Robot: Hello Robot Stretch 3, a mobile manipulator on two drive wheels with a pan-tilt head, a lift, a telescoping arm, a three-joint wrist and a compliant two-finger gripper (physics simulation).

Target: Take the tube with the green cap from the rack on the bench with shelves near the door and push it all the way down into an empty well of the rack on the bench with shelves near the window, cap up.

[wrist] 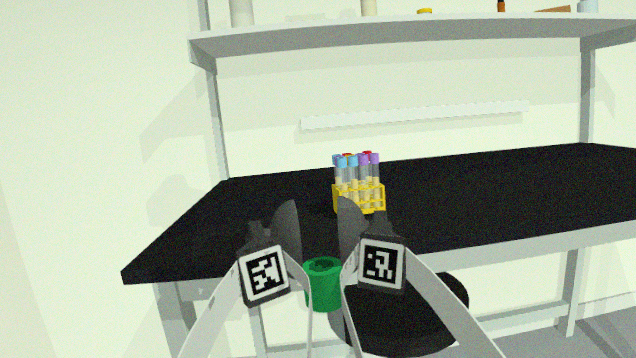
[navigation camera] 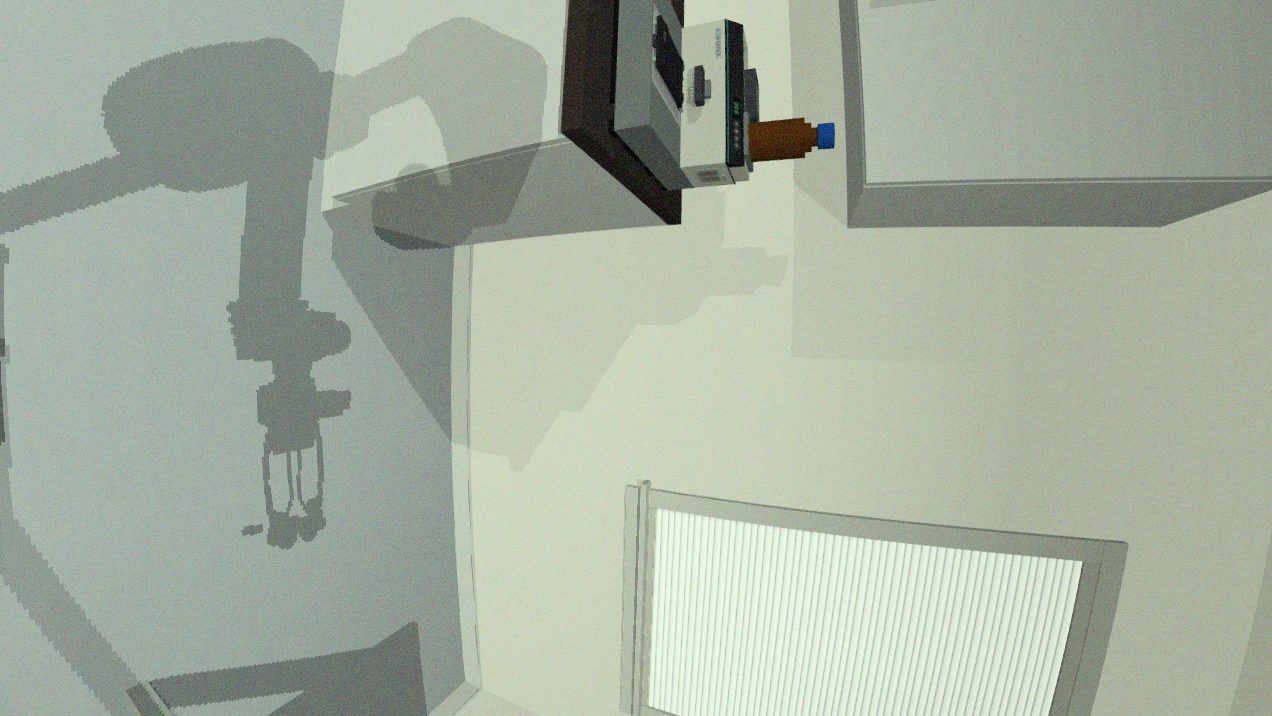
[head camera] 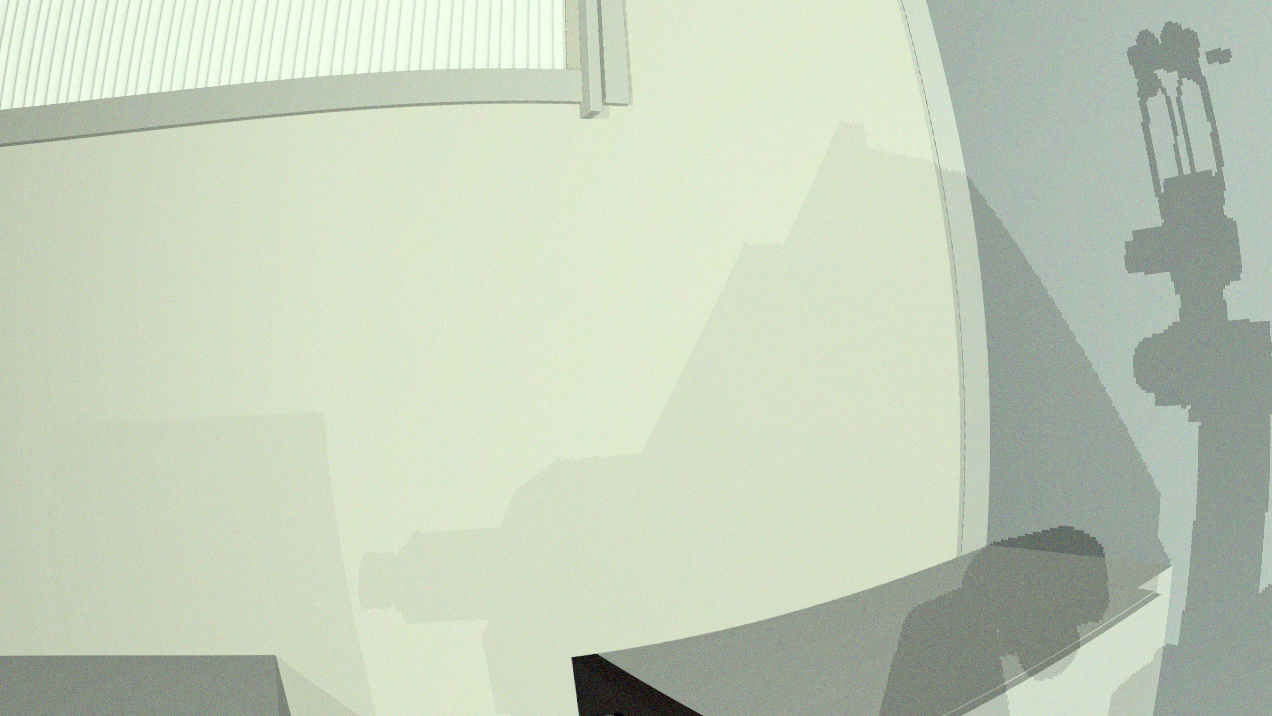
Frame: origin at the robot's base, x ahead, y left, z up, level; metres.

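Seen in the pictures: gripper, fingertip midpoint: point(wrist: 317, 224).
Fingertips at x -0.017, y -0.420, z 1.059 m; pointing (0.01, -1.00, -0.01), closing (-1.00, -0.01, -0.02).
Pixels of each thing's top centre, then the offset from my fingertips to it. "pt": a spot on its surface instead. Level surfaces: height alone.
- tube with the green cap, top centre: point(wrist: 322, 264) 0.001 m back, 0.035 m left, 0.007 m down
- yellow rack, surface spot: point(wrist: 336, 201) pt 0.040 m back, 0.461 m right, 0.117 m down
- bench with shelves, surface height: 0.145 m down
- black stool, top centre: point(wrist: 395, 292) 0.176 m back, 0.556 m right, 0.399 m down
- shelf, surface height: 0.293 m up
- brown bottle, surface spot: point(navigation camera: 778, 140) pt 0.937 m ahead, 0.945 m left, 0.145 m up
In the wrist view my gripper point(wrist: 317, 224) is shut on the tube with the green cap point(wrist: 323, 287). The cap is up, low between the finger straps; the tube's body below it is hidden. Beyond the fingertips, the yellow rack point(wrist: 336, 201) stands on the black top of a bench with shelves point(wrist: 480, 200), towards its left end. The rack holds several tubes with blue, purple, red and orange caps. Its wells cannot be told apart from here. The gripper is short of the rack and a little to its left in the picture. The rack does not show in the head or navigation view.
A black stool point(wrist: 400, 320) stands before the bench. A shelf point(wrist: 400, 40) with containers hangs above it. The navigation view shows a floor cabinet point(navigation camera: 507, 191) bearing an instrument point(navigation camera: 712, 142) and brown bottle point(navigation camera: 778, 140), a wall cabinet point(navigation camera: 1050, 106) and a window point(navigation camera: 863, 622) point(head camera: 267, 44).
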